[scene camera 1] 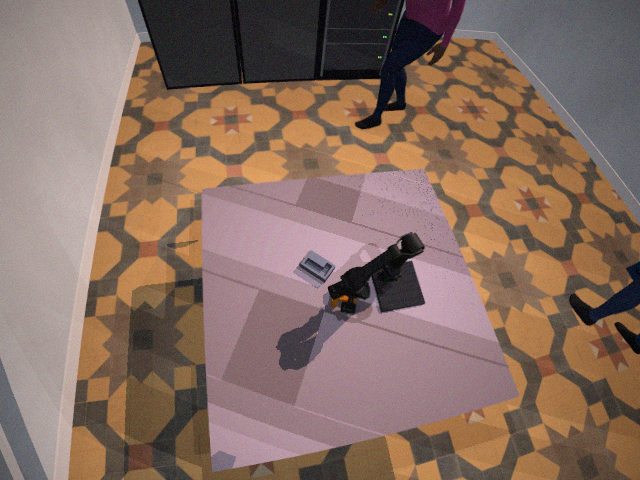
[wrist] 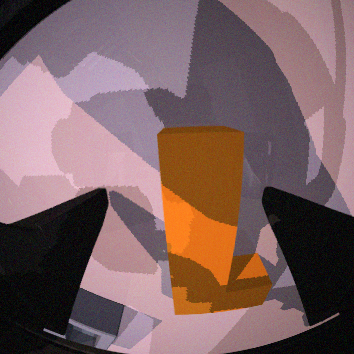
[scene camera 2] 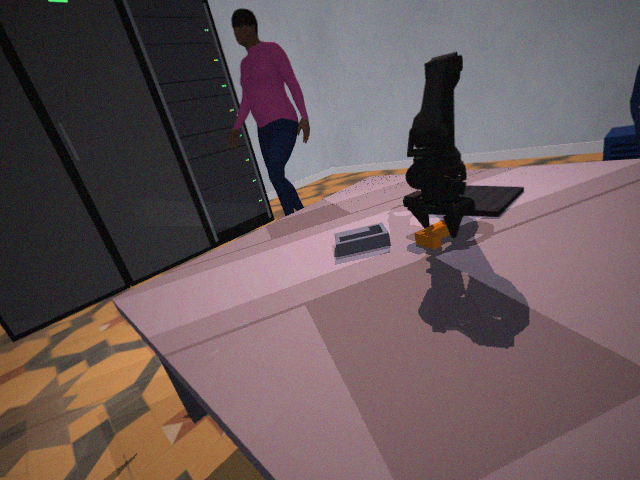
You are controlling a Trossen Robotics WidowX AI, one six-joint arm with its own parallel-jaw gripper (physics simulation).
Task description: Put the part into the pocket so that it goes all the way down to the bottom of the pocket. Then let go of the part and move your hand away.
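Frame: origin at the arm's base, x ahead, y left, z up, level; metres.
Seen in the pictures: gripper, between the fingertips: (scene camera 1: 347, 298) (wrist: 186, 195) (scene camera 2: 440, 233); arm's base, origin of its link: (scene camera 1: 387, 275) (scene camera 2: 449, 199).
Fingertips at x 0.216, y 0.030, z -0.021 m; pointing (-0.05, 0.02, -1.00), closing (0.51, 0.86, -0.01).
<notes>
Offsets run from my fingertips to a thing's top centre. Level surfaces: height alone.
The part is an orange L-shaped block {dx +0.026, dy +0.009, dz +0.028 m} (scene camera 1: 337, 300) (scene camera 2: 428, 237) (wrist: 200, 170) lying on the table. In the wrist view its long arm runs up the picture and its short foot points right at the lower end. My gripper (scene camera 1: 341, 301) (scene camera 2: 439, 231) (wrist: 186, 195) is open and low over the part, with a finger on each side and a gap at each; the right finger is nearer. The pocket is a recess in a grey block {dx +0.076, dy -0.189, dz +0.034 m} (scene camera 1: 324, 276) (scene camera 2: 362, 248) (wrist: 97, 308), a short way from the part. The pocket looks empty; its floor is hard to see.
The black arm base plate (scene camera 1: 400, 294) (scene camera 2: 496, 198) stands on the pink table {dz -0.002 m} (scene camera 1: 268, 423) (scene camera 2: 248, 403) behind the gripper. The arm's shadow falls across the table around the part. Dark cabinets (scene camera 1: 201, 41) (scene camera 2: 77, 129) and a person in pink (scene camera 1: 431, 12) (scene camera 2: 267, 82) are beyond the table.
</notes>
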